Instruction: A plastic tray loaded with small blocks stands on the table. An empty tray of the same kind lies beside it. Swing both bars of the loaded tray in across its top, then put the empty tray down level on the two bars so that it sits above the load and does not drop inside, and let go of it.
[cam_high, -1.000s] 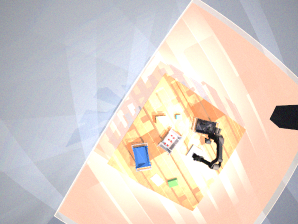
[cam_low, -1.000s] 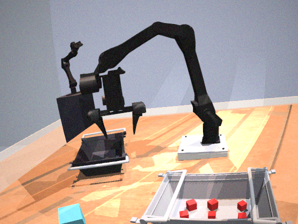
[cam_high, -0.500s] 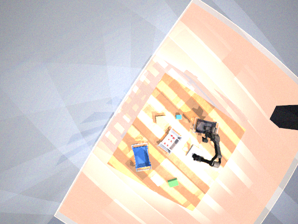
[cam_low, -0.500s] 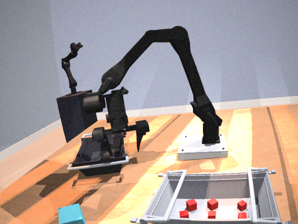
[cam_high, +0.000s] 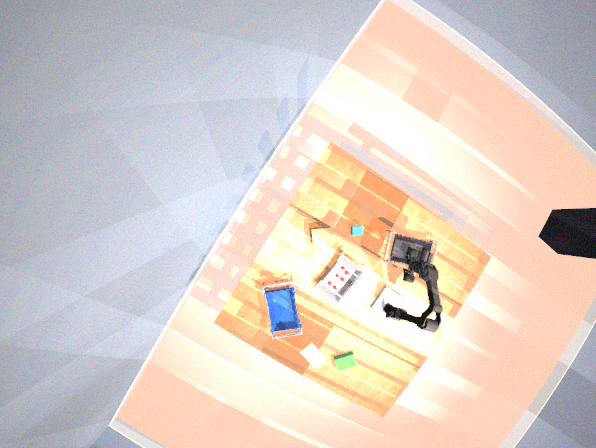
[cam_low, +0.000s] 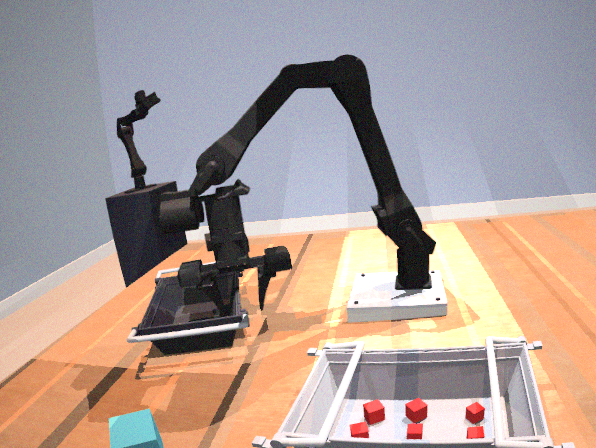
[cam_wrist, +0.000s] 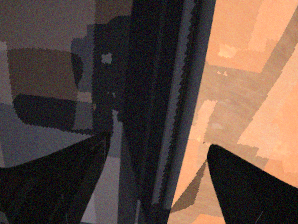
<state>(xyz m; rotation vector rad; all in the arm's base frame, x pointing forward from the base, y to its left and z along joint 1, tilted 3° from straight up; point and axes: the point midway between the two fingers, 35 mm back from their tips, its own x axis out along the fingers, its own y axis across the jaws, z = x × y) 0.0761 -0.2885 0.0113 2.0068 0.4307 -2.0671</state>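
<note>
The dark tray lies 70 mm to the right of my gripper tip, 30 mm ahead of it and 30 mm above it. From my gripper tip the other things lie so: cyan cube (370 mm ahead, 10 mm to the left, 10 mm above); then tan block (520 mm ahead, 140 mm to the left, 20 mm above); then green block (710 mm to the left, 40 mm behind, 10 mm above).
</note>
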